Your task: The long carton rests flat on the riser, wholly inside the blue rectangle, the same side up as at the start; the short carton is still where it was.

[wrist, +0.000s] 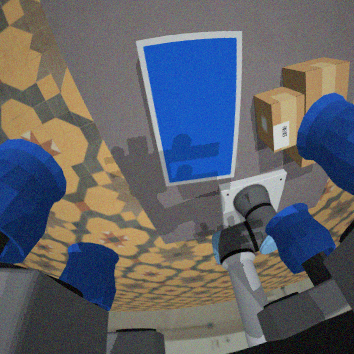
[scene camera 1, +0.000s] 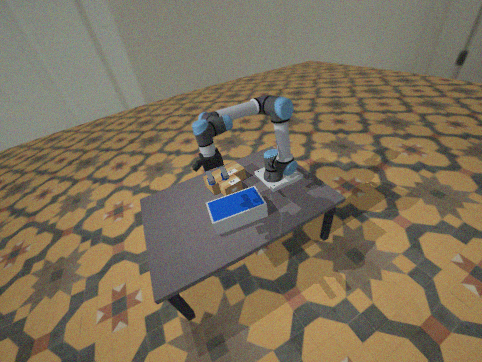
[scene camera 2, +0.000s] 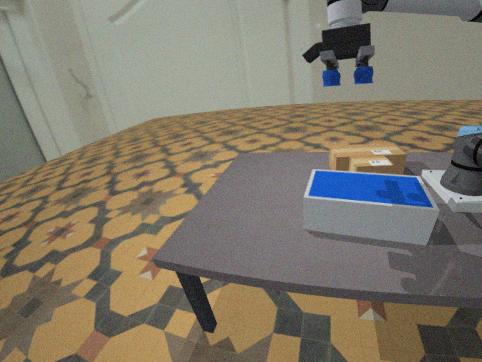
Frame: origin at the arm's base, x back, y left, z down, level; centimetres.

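Where they show: hand, tool point: (wrist: 190, 207) (scene camera 1: 215, 174) (scene camera 2: 347, 84); arm's base, link origin: (wrist: 249, 197) (scene camera 1: 273, 176) (scene camera 2: 462, 186).
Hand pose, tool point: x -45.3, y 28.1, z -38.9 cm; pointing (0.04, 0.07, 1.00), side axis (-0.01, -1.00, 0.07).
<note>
Each offset is from my tool point to the top centre of the thing. Level surfaces: height alone.
The long carton {dx +9.5, dy -44.3, dz +32.1 cm} (scene camera 1: 237, 171) (scene camera 2: 340, 162) (wrist: 325, 75) lies flat on the table behind the riser, seen from the scene cameras. The short carton {dx +10.7, dy -30.9, dz +32.1 cm} (scene camera 1: 231, 186) (scene camera 2: 361, 164) (wrist: 281, 117) stands close beside it, on the riser side, and hides part of it. Both are brown with pale tape and a white label. The grey riser {dx +7.3, dy -5.0, dz +30.2 cm} (scene camera 1: 241, 221) (scene camera 2: 370, 222) (wrist: 190, 37) bears the blue rectangle {dx +7.3, dy -5.0, dz +30.2 cm} (scene camera 1: 230, 207) (scene camera 2: 350, 186) (wrist: 192, 90), with no carton on it. My gripper (scene camera 1: 218, 177) (scene camera 2: 347, 77) (wrist: 185, 215) is open; its blue cups hang high above the table, touching nothing. One cup covers part of the long carton in the wrist view.
The arm's white base plate (scene camera 1: 285, 182) (scene camera 2: 467, 202) (wrist: 277, 181) stands on the grey table {dz +42.2 cm} (scene camera 1: 175, 225) (scene camera 2: 240, 220) (wrist: 100, 55), near the cartons and one end of the riser. Shadows of the arm and cups fall across the blue rectangle and the table.
</note>
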